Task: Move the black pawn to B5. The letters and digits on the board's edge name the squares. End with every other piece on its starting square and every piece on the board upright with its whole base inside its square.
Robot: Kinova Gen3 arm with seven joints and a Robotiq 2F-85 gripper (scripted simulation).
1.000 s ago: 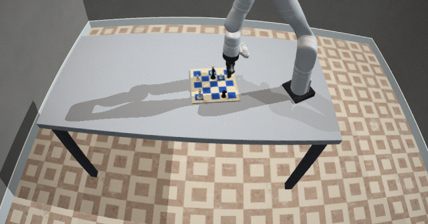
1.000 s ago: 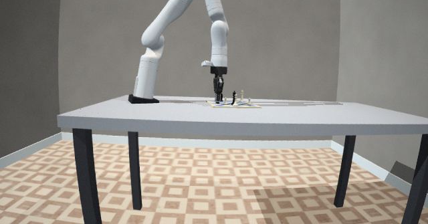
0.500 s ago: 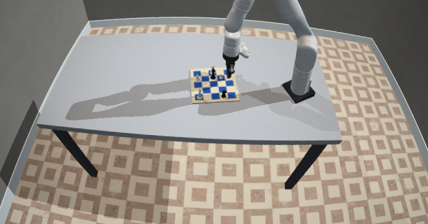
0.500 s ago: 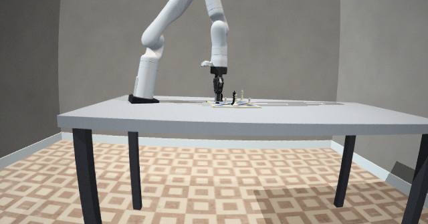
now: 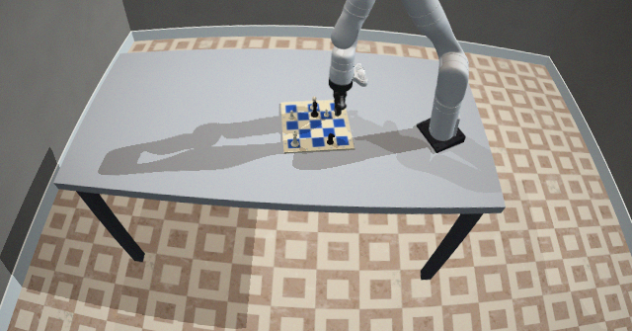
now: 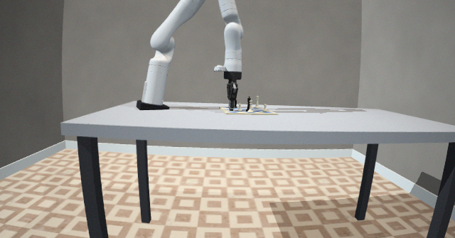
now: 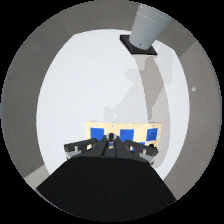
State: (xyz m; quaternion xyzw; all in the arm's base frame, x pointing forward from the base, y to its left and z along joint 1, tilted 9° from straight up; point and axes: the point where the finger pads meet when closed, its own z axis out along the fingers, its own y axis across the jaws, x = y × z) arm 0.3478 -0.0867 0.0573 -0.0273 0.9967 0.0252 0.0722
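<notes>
Now: the black pawn 1 cm below my hand. Also, from my hand: tall black piece (8 cm ahead); then chessboard (7 cm ahead, 4 cm to the left, 3 cm below).
</notes>
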